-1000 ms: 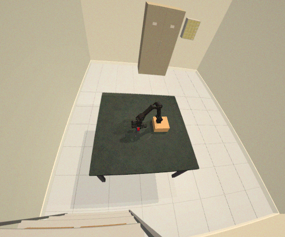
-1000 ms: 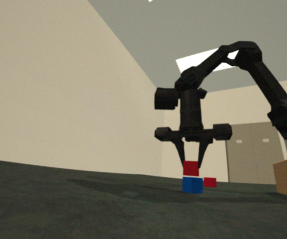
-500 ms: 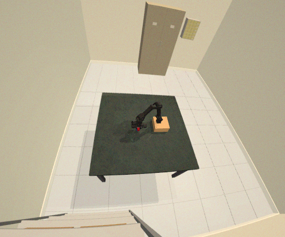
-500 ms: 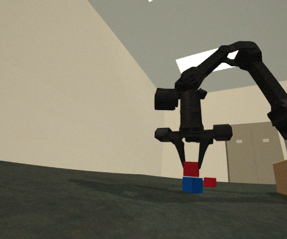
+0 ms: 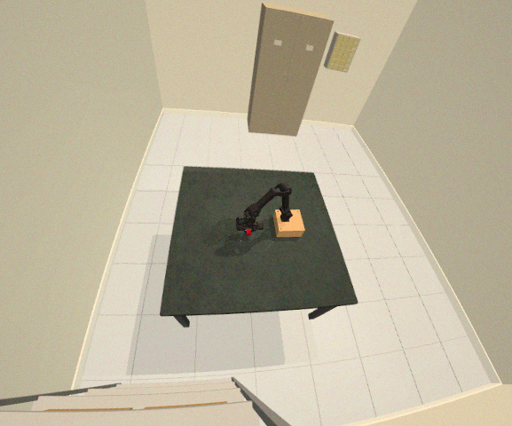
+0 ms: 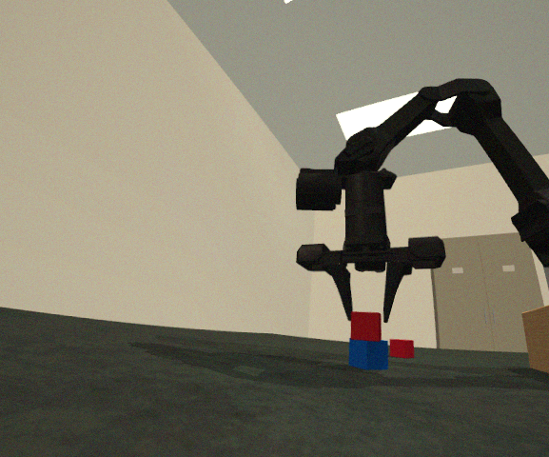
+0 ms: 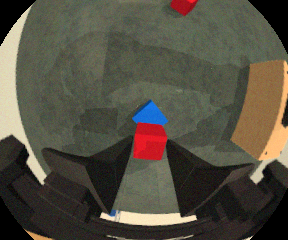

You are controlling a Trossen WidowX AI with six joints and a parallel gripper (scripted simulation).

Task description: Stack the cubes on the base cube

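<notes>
My gripper tip is 10 mm above the red cube. Round my gripper tip: blue cube (40 mm below, 20 mm to the right).
</notes>
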